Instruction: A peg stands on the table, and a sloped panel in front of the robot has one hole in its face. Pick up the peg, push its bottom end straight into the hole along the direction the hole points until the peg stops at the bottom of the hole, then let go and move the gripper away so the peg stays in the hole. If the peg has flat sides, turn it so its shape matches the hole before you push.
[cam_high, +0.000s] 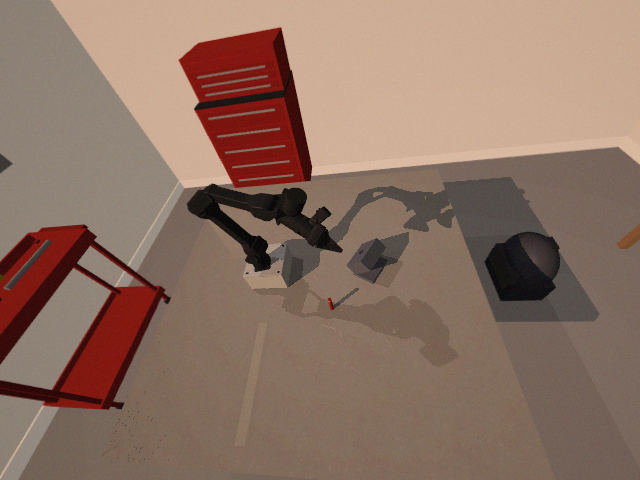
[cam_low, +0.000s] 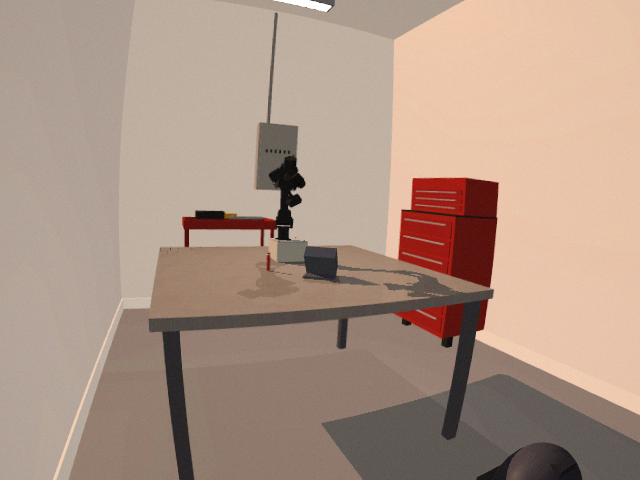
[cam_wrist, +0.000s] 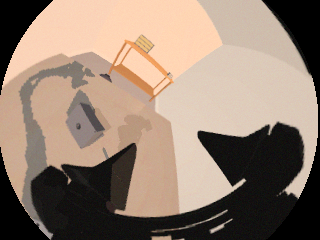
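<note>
Right now the red round peg is 70 mm behind my gripper tip, 20 mm to the right of it and 270 mm below it. From my gripper tip the other things lie so: sloped grey panel: 100 mm ahead, 140 mm to the left, 260 mm below.
</note>
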